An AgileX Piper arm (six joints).
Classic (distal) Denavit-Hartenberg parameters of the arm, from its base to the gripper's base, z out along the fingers. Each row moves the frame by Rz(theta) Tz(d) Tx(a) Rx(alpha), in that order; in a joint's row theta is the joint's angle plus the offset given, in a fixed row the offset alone. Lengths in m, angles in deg.
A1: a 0, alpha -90, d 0.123, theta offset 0
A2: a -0.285, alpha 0, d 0, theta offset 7.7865
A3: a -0.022, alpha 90, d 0, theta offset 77.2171
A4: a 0, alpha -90, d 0.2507, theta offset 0
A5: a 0, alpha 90, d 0, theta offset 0
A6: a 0, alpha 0, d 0.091, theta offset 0
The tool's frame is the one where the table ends.
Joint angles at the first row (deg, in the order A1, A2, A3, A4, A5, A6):
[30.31, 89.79, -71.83, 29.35, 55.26, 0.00]
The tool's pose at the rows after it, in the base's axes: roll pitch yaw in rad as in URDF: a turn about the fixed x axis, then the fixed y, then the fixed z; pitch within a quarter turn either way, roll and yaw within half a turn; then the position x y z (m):
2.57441 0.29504 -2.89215 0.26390 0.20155 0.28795
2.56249 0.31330 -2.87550 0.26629 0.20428 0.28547
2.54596 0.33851 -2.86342 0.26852 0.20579 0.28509
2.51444 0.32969 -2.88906 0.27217 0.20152 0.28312
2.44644 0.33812 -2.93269 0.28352 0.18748 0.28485
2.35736 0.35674 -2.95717 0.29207 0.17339 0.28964
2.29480 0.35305 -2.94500 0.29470 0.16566 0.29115
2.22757 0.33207 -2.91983 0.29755 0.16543 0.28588
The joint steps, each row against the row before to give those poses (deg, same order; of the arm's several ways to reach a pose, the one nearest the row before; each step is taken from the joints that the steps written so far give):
[0.00, 1.83, 0.00, 3.99, -0.53, -3.62]
[0.00, 0.68, 0.00, 1.50, -0.85, -2.51]
[-0.21, 0.34, 0.00, 1.79, -0.84, -2.74]
[-1.37, 0.22, 0.50, 2.44, 0.08, -1.45]
[-4.01, 0.32, 0.09, 5.38, 1.14, -4.83]
[-4.09, 0.15, 0.00, 6.65, 2.67, -6.44]
[-2.40, 0.44, -0.01, 4.14, 3.69, -4.28]
[-1.10, 1.74, 0.00, 4.09, 3.57, -3.80]

